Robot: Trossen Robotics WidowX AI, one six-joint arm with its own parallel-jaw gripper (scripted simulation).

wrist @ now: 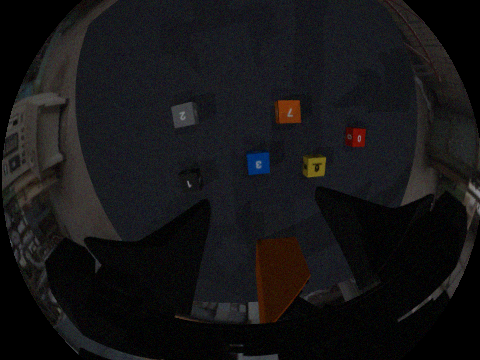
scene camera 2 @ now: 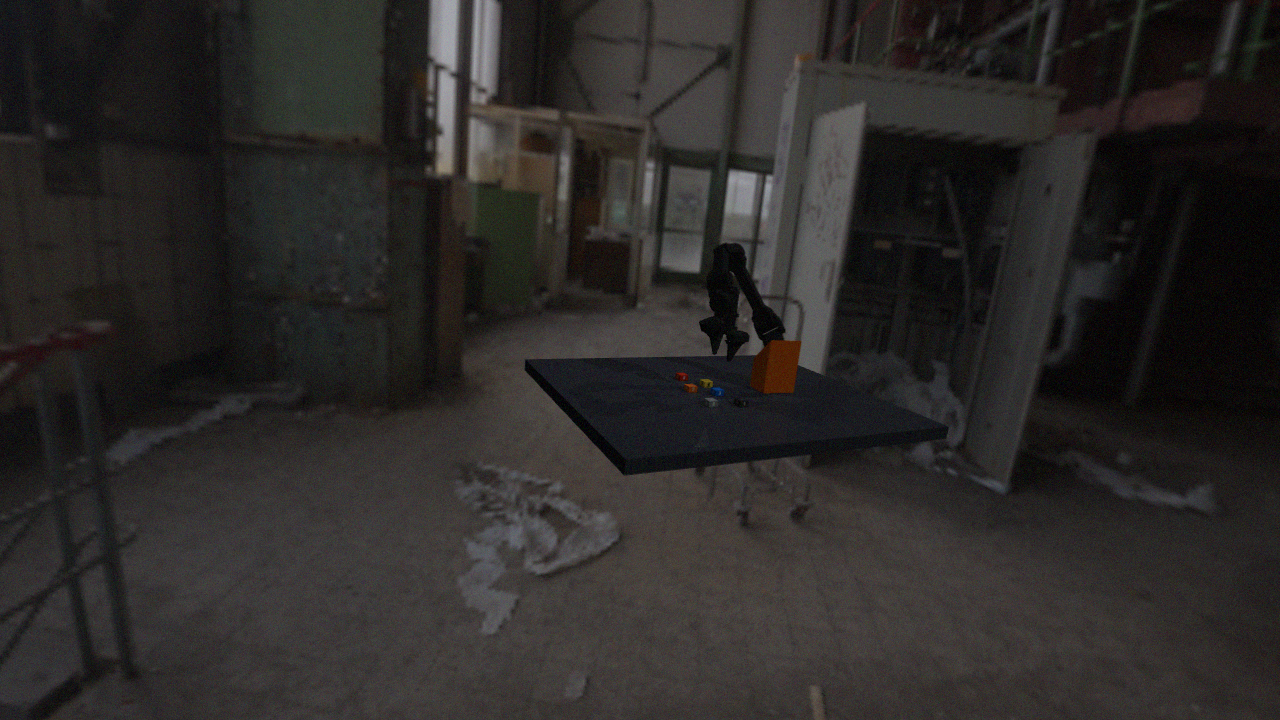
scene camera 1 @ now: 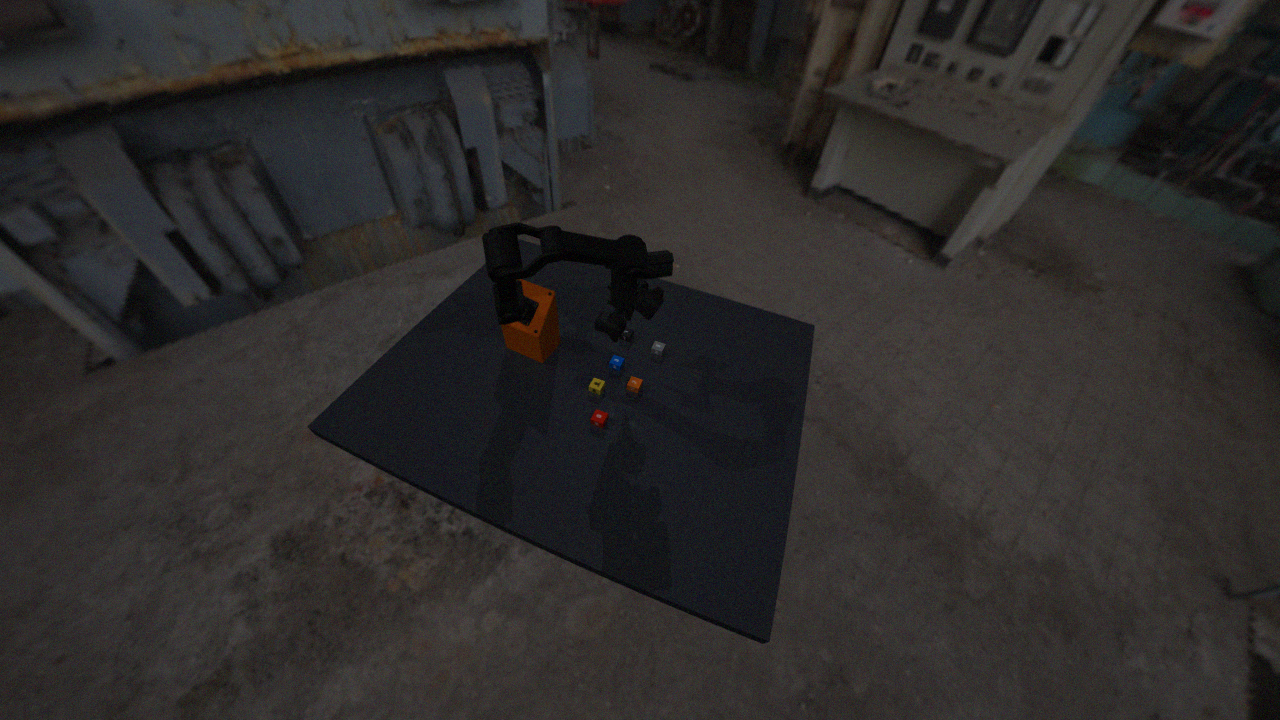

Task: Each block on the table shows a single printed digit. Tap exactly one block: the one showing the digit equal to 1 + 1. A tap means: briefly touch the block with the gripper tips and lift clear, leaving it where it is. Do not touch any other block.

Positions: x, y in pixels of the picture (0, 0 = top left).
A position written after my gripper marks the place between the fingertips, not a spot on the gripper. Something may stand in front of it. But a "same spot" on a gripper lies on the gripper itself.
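Scene:
My gripper is visible in scene camera 1 (621, 330), in scene camera 2 and in the wrist view. On my gripper, (wrist: 377, 241) and (scene camera 2: 714, 336) are the same spot.

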